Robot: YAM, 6 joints.
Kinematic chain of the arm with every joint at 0, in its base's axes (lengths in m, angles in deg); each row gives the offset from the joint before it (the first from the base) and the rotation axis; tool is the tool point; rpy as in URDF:
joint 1: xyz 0 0 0.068 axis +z
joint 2: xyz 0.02 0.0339 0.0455 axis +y
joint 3: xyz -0.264 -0.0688 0 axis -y
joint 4: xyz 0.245 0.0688 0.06 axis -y
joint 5: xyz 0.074 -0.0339 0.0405 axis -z
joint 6: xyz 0.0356 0 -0.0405 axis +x
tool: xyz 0 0 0 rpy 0 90 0
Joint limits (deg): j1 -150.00..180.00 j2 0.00..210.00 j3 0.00..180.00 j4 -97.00..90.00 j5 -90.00..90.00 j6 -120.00..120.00
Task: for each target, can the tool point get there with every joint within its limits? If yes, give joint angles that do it. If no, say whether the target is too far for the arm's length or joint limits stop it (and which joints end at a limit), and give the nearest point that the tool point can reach.
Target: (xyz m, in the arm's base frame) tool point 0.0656 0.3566 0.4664
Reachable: yes | joints 83.01 90.44 96.16 -3.02 37.60 -75.48
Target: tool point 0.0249 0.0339 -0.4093
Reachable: no: joint limits stop it (at a limit: joint 2) | nearest point 0.0471 0.0641 -0.3384 | short by 0.080 m
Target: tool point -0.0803 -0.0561 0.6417
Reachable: yes | joints 48.90 44.03 108.97 10.47 -41.60 31.08
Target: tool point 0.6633 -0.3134 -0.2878
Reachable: no: too far | nearest point 0.5113 -0.2416 -0.1933 | short by 0.193 m
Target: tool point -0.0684 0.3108 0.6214
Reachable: yes | joints -81.50 58.35 161.81 41.42 37.54 -70.82
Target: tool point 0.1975 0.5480 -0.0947
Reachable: yes | joints 73.02 190.24 142.56 35.20 54.04 6.63
